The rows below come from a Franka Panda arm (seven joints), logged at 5 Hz.
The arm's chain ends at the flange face. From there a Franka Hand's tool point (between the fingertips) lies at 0.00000 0.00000 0.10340 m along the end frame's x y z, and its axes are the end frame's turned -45 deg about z.
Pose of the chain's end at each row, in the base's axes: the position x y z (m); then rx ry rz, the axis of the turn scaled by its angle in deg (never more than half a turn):
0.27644 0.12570 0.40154 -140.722 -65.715 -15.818
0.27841 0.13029 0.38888 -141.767 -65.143 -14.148
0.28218 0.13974 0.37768 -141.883 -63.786 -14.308
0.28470 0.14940 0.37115 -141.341 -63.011 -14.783
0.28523 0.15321 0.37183 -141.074 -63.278 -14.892
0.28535 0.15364 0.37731 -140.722 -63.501 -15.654
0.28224 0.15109 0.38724 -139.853 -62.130 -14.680
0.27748 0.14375 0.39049 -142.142 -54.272 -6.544
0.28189 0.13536 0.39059 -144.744 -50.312 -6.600
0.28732 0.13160 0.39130 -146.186 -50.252 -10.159
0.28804 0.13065 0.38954 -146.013 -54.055 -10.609
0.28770 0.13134 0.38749 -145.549 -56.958 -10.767
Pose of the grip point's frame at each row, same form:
0.27689 0.17188 0.30903 -107.979 -117.969 -28.061
0.27758 0.17481 0.29556 -108.939 -117.558 -26.149
0.28163 0.18502 0.28472 -109.619 -116.354 -26.520
0.28436 0.19606 0.27888 -109.500 -115.501 -27.356
0.28483 0.20011 0.27968 -109.161 -115.670 -27.523
0.28563 0.20115 0.28547 -108.854 -115.866 -28.350
0.28078 0.20028 0.29630 -108.466 -114.113 -28.074
0.26816 0.19161 0.29931 -112.566 -106.440 -20.791
0.27465 0.18184 0.29851 -116.532 -103.706 -20.343
0.28529 0.17716 0.29850 -118.415 -104.656 -23.079
0.28609 0.17457 0.29595 -116.797 -108.211 -22.972
0.28547 0.17434 0.29348 -115.227 -110.777 -22.833

